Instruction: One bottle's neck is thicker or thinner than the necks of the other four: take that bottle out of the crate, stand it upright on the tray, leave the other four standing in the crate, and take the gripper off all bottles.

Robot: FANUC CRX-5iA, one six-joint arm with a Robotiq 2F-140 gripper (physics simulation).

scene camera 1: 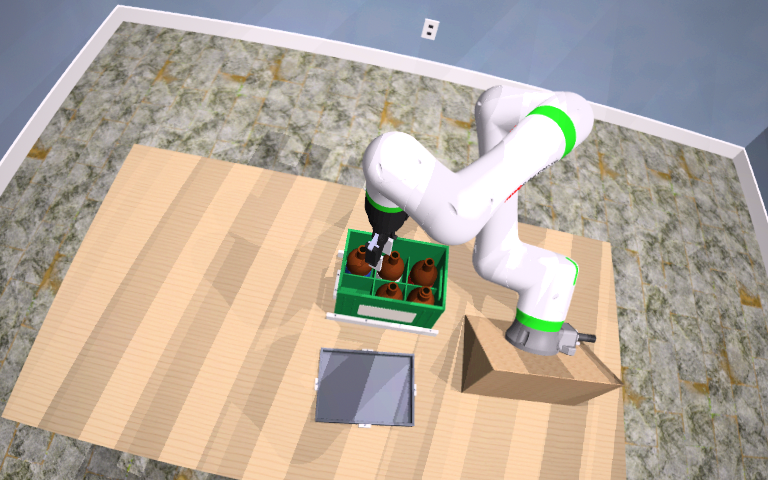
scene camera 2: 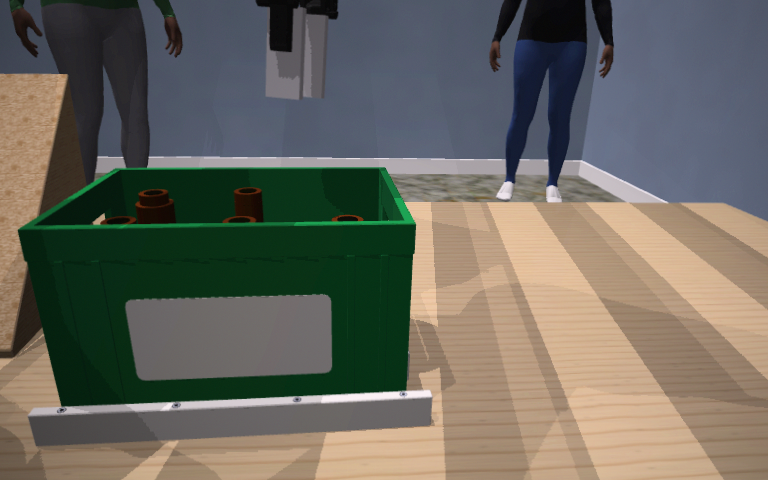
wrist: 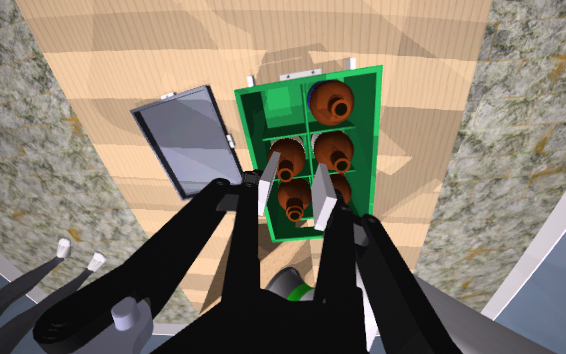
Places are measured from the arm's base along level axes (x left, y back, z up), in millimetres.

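Pixels of known places: gripper, fingertip midpoint: [scene camera 1: 379,259] [scene camera 2: 296,97] [wrist: 296,170]; arm's base, origin of the base link: [scene camera 1: 531,343] [wrist: 279,290].
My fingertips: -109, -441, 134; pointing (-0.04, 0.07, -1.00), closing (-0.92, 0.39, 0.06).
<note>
For each thing: its top centre in the pictures, then the offset to it from my fingertips, as dx, dy, dz. "spot": a spot on its surface instead.
- green crate, middle of its top: [scene camera 2: 241,191] [wrist: 314,175] [scene camera 1: 395,268] -23, +49, -77
- left bottle with a blue label, middle of its top: [scene camera 2: 347,219] [wrist: 341,109] [scene camera 1: 362,249] -69, -40, -89
- grey tray, surface spot: [scene camera 1: 365,390] [wrist: 192,149] spot: +260, +23, -247
The green crate [scene camera 1: 346,308] [scene camera 2: 226,243] [wrist: 367,130] holds five brown bottles upright. In scene camera 1 the back row has a left bottle with a blue label [scene camera 1: 357,263] [wrist: 327,102], a middle bottle [scene camera 1: 389,270] [wrist: 330,147] and a right bottle [scene camera 1: 423,273] [wrist: 342,187]. The front row has a middle bottle [scene camera 1: 389,293] [scene camera 2: 249,209] [wrist: 291,152] and a right bottle [scene camera 1: 420,297] [scene camera 2: 154,213] [wrist: 294,192], whose neck shows a wider collar below its mouth. The front left compartment is empty. My gripper [scene camera 1: 382,254] [scene camera 2: 302,93] [wrist: 296,170] is partly open, empty, above the crate. The grey tray [scene camera 1: 365,390] [wrist: 190,145] bears no bottle.
White rails [scene camera 1: 382,323] [scene camera 2: 226,416] lie along the crate's base. A wooden pedestal [scene camera 1: 538,384] [scene camera 2: 28,198] carries the arm to the right of crate and tray in scene camera 1. Two people [scene camera 2: 93,73] [scene camera 2: 549,73] stand beyond the table.
</note>
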